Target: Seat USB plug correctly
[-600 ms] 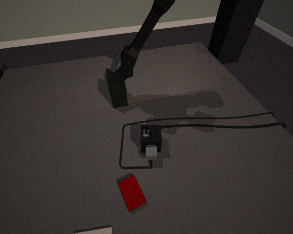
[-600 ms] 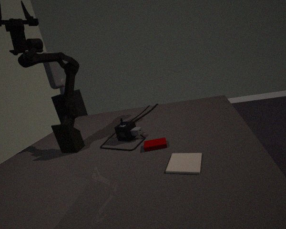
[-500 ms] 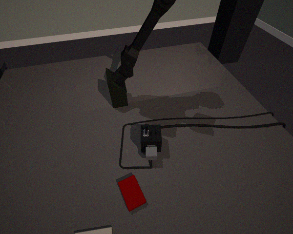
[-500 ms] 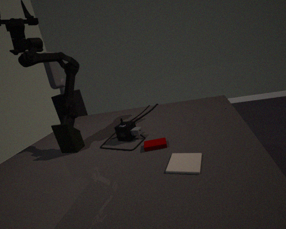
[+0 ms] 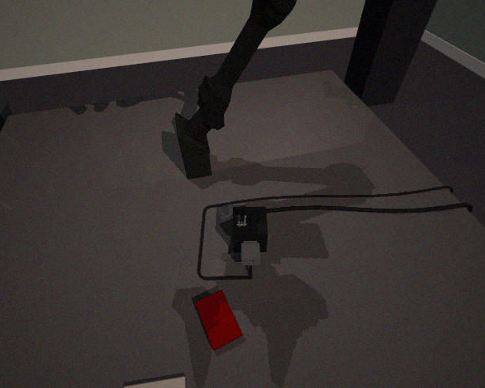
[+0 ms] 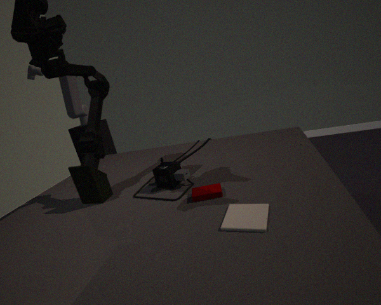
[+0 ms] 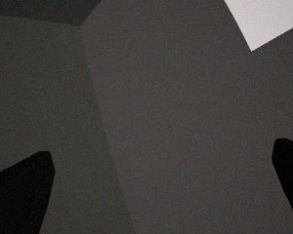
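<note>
My gripper tip is 580 mm above the USB plug, 230 mm to the right of it and 120 mm short of it. Round my gripper tip: white flat pad: 670 mm below, 430 mm ahead, 20 mm to the left; then red block: 670 mm below, 300 mm ahead, 150 mm to the left.
</note>
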